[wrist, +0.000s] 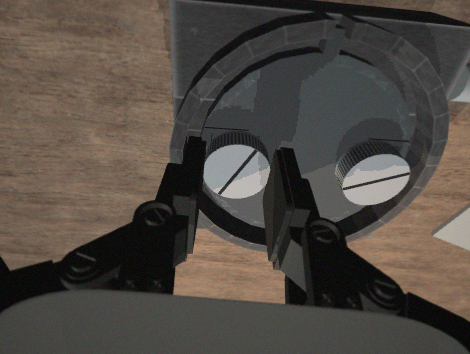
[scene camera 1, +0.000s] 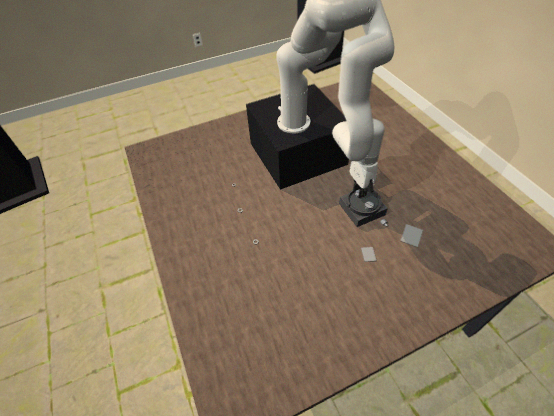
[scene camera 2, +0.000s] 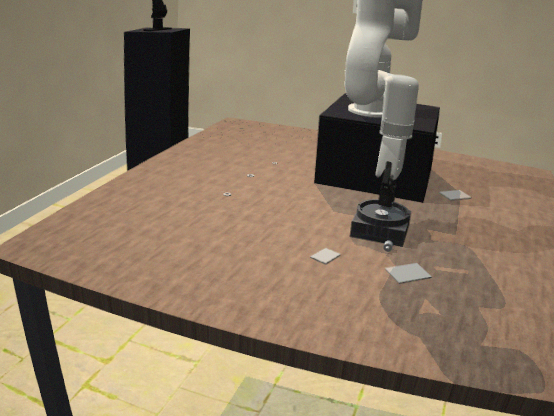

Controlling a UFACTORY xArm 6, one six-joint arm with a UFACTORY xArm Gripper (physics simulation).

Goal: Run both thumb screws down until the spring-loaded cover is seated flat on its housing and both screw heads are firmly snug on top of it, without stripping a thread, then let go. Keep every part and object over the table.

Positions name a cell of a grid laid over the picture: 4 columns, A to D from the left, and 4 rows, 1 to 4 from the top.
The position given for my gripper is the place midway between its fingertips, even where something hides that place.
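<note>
My gripper (scene camera 2: C2) is in sight. I see my gripper (wrist: C2) again, together with a round grey cover (wrist: C2), and my gripper (scene camera 1: C2) is visible too.
</note>
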